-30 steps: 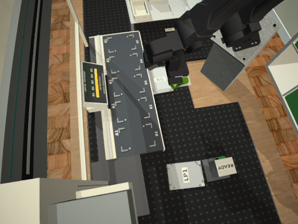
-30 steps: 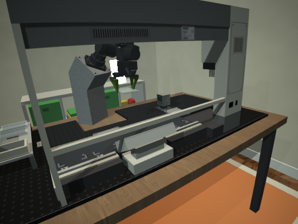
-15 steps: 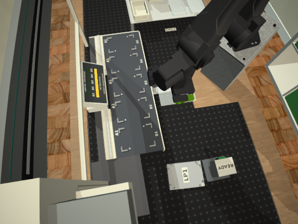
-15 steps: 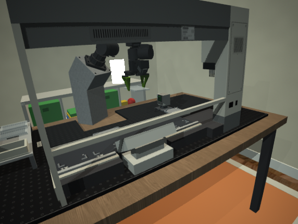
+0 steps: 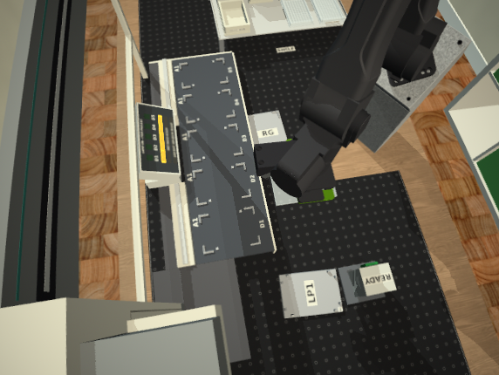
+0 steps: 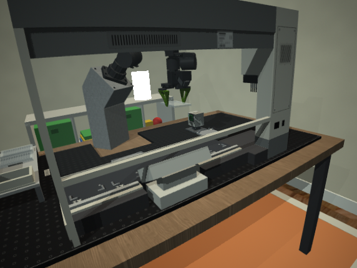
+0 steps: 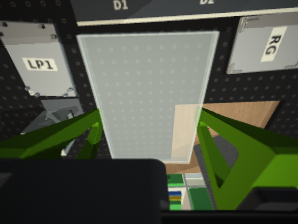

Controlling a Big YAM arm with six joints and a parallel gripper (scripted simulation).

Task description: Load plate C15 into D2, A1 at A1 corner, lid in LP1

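The lid park LP1 is 21 cm to the left of my hand, 20 cm below it and 5 cm behind it. From my hand the other things lie so: green-lit key (17 cm behind, 15 cm to the left, 13 cm below); clear plate lid (right at my hand); regrip nest RG (24 cm to the right, 20 cm below, 6 cm ahead).
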